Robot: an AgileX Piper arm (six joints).
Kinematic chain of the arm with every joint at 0, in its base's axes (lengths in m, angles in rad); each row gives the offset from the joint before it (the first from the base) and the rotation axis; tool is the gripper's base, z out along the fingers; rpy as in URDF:
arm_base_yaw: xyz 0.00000 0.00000 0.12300 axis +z
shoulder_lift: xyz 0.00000 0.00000 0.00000 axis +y
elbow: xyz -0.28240 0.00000 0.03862 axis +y
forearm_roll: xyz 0.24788 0.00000 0.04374 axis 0.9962 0 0.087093
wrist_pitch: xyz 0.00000 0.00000 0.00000 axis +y
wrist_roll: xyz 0.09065 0.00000 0.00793 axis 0.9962 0 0.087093
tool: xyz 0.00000 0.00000 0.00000 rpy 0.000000 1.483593 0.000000
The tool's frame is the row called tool.
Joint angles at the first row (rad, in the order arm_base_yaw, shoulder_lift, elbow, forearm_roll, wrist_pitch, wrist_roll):
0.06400 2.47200 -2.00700 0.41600 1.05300 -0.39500
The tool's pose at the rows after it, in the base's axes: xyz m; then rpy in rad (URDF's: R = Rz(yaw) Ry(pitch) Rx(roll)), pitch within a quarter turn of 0, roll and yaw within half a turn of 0:
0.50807 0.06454 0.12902 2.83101 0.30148 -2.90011
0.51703 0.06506 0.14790 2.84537 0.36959 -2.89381
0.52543 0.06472 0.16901 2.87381 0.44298 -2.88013
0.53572 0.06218 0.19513 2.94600 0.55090 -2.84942
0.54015 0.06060 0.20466 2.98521 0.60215 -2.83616
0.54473 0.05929 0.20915 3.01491 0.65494 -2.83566
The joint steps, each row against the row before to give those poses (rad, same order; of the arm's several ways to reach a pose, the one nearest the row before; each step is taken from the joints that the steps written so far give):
0.00000 0.00001 -0.06501 -0.00101 0.00201 0.00001
0.00000 -0.00001 -0.07001 -0.00100 0.00101 -0.00100
-0.00001 0.00000 -0.07696 -0.01199 -0.00004 -0.00003
0.00000 0.00001 -0.09104 -0.03700 -0.02896 -0.00298
0.00000 -0.00005 -0.02993 -0.01900 -0.02904 -0.00101
0.00000 0.00001 -0.00797 -0.00998 -0.05202 -0.00002

